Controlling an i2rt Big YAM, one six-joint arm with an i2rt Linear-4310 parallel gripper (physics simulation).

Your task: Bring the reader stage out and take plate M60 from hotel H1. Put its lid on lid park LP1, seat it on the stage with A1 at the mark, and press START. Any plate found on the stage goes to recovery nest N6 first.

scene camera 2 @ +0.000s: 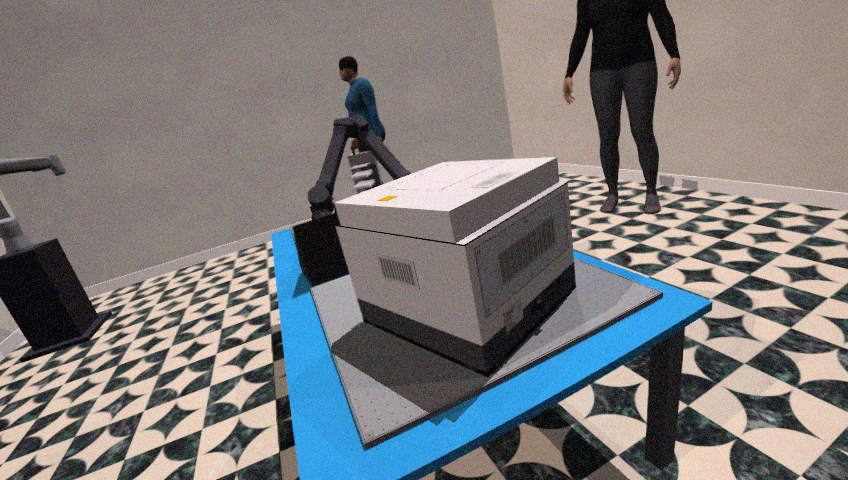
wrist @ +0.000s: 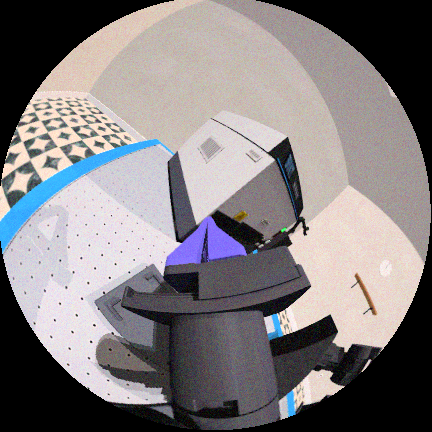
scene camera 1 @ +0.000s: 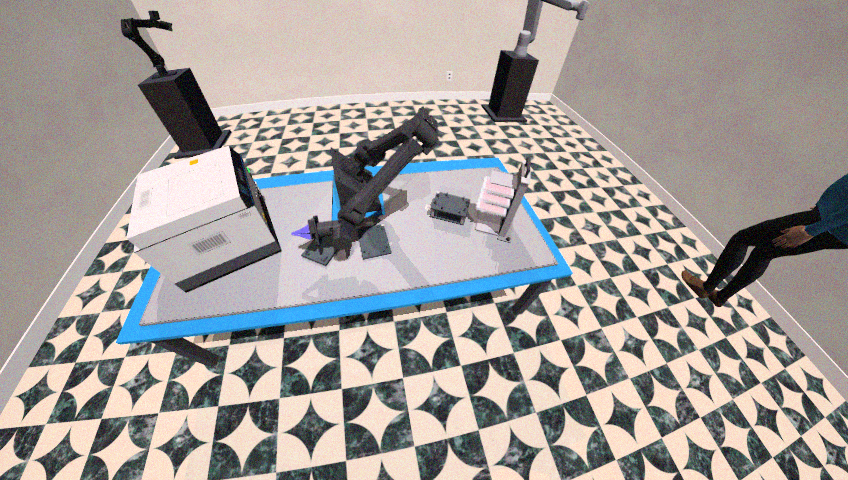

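Pixels of known places: gripper, between the fingertips: point(wrist: 208, 221) point(scene camera 1: 291, 233); arm's base, origin of its link: point(scene camera 2: 328, 231) point(wrist: 312, 352) point(scene camera 1: 350, 171).
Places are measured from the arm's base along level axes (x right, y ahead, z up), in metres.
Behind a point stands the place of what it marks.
Note:
The white reader point(scene camera 1: 193, 217) @[z 0.171, x 0.483, y 0.392 m] point(scene camera 2: 410, 255) @[z 0.091, x 0.689, y 0.082 m] point(wrist: 220, 160) @[z 0.049, x 0.411, y 0.362 m] stands at the table's left end. In the wrist view, its front shows a dark slot, a yellow label and a green light; I cannot make out the stage or START. My gripper point(scene camera 1: 293, 233) @[z 0.008, x 0.221, y 0.361 m] point(wrist: 208, 221) @[z 0.008, x 0.221, y 0.361 m] is shut and empty, its purple fingertips pointing at the reader's front, a little apart from it in scene camera 1. The reader hides it in scene camera 2. The hotel rack point(scene camera 1: 515, 205) @[z 0.063, x -0.642, y 0.384 m] at the right holds several pinkish plates point(scene camera 1: 496, 196) @[z 0.035, x -0.602, y 0.295 m]; their labels are too small to read.
Two dark square pads, one near the gripper point(scene camera 1: 318, 255) point(wrist: 131, 299) and another point(scene camera 1: 376, 242) @[z -0.125, x -0.086, y 0.341 m] to its right, lie on the grey board point(scene camera 1: 464, 252) @[z -0.135, x -0.447, y 0.441 m]. A dark block fixture point(scene camera 1: 450, 206) @[z -0.075, x -0.434, y 0.221 m] stands left of the hotel. A person in blue point(scene camera 1: 833, 208) point(scene camera 2: 361, 99) stands beyond the table.

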